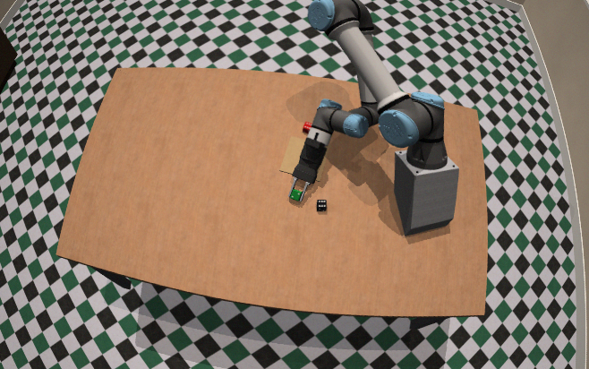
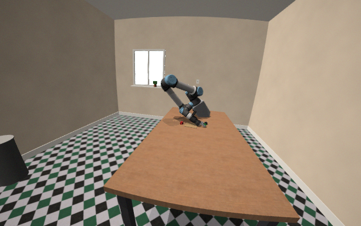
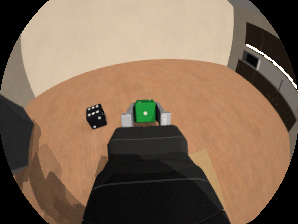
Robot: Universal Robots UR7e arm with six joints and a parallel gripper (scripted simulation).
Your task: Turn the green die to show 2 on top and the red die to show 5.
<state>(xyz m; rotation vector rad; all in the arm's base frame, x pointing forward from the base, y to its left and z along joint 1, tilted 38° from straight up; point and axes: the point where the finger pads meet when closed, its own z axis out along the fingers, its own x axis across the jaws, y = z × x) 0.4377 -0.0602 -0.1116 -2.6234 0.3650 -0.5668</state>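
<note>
Right now the green die is right at my hand. The rest, counted from my hand: black die (8 cm behind, 4 cm to the left, 1 cm below); then tan mat (4 cm behind, 14 cm to the right, 2 cm below); then red die (7 cm behind, 25 cm to the right, 1 cm below).
</note>
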